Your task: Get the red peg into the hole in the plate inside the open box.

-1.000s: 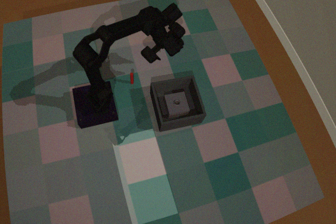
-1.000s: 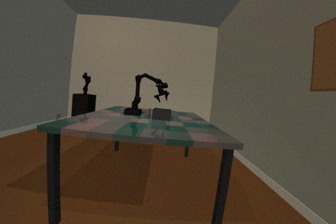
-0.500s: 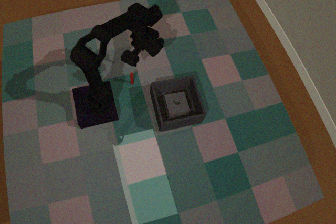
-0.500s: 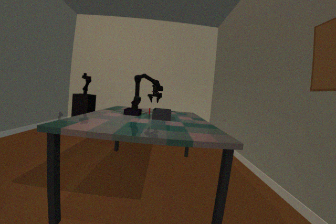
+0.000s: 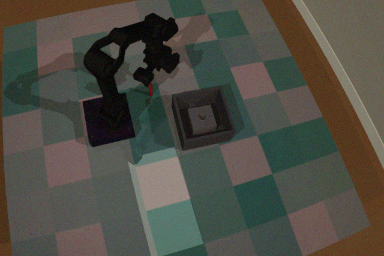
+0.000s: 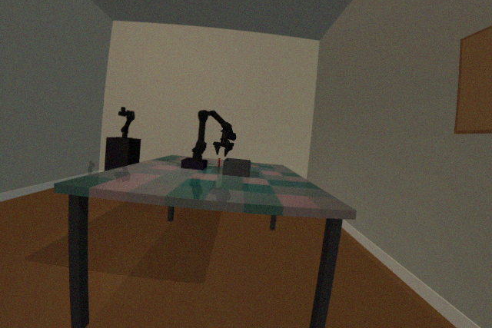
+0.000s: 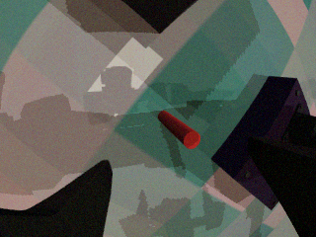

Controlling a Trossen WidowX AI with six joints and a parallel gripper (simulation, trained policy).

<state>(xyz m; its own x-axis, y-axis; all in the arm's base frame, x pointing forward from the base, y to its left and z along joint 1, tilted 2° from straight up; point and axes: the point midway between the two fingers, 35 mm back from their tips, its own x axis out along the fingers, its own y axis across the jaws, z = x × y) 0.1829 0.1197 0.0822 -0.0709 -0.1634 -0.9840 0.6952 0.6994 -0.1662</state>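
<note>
Right now my gripper tip is 60 mm above the red peg, 10 mm to the left of it and 10 mm past it. The rest, counted from my gripper tip: grey plate 190 mm to the right, 130 mm ahead, 60 mm below; box 190 mm to the right, 130 mm ahead, 80 mm below.
</note>
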